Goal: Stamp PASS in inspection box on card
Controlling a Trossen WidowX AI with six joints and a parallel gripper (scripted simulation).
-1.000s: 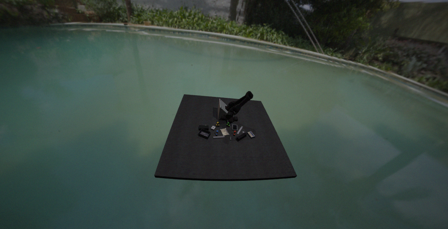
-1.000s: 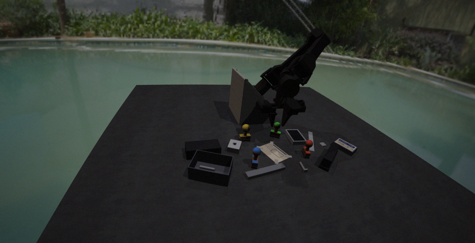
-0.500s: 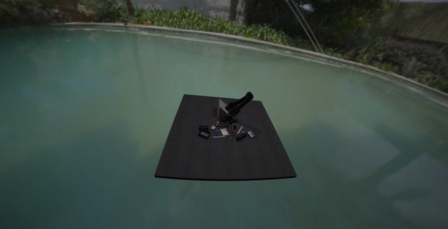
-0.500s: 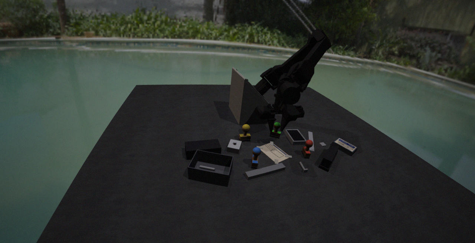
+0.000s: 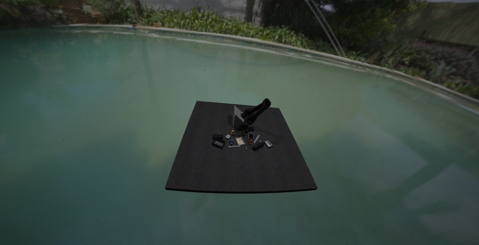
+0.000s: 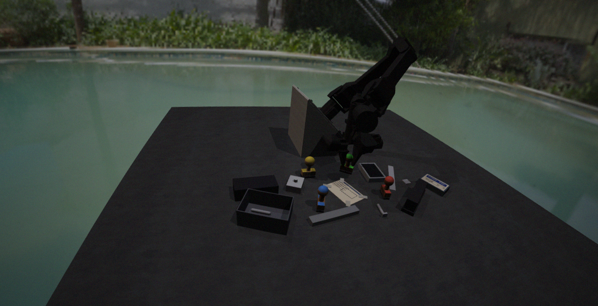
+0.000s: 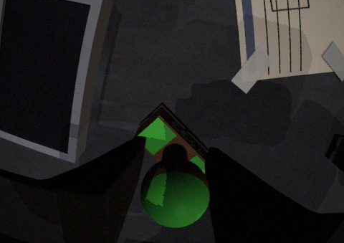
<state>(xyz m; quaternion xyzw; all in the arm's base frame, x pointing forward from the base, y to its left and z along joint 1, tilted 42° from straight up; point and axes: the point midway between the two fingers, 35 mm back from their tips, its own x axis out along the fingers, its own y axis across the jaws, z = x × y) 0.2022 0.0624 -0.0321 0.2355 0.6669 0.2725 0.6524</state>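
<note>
My gripper tip is now right at the green stamp. The rest, counted from my gripper tip: cream card (10 cm ahead, 4 cm to the right, 2 cm below); yellow stamp (13 cm to the right, 1 cm ahead); ink pad (8 cm to the left, 2 cm below, 2 cm ahead).
</note>
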